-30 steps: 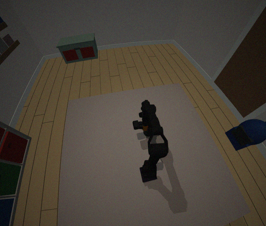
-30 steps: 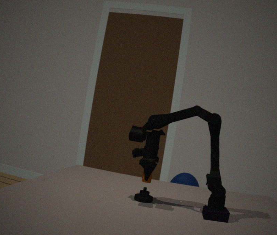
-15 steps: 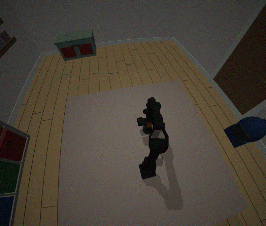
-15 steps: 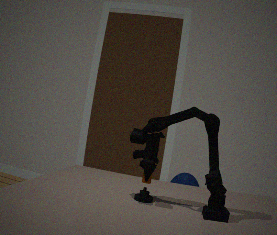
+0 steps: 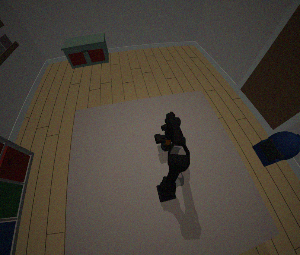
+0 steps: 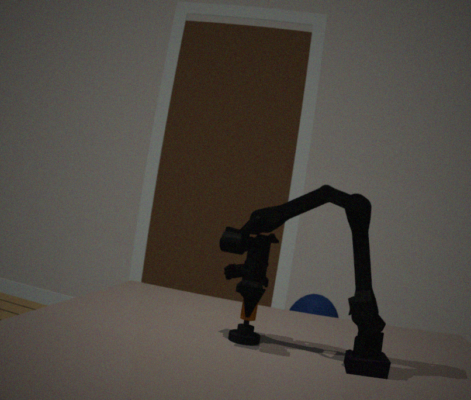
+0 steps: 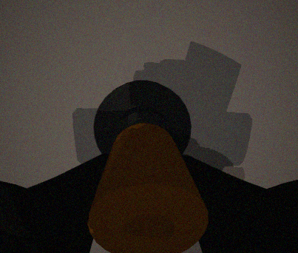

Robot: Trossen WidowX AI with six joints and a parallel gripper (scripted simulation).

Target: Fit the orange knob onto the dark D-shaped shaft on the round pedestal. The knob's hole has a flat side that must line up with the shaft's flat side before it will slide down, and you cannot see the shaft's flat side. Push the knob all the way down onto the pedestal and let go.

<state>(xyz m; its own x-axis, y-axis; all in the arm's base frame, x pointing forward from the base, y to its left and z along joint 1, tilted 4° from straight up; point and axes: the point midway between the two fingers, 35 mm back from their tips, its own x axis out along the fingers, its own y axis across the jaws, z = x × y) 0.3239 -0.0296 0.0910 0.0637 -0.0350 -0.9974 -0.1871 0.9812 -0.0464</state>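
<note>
The orange knob lies 2 cm above my gripper tip. Also, from my gripper tip: dark round pedestal 4 cm below.
</note>
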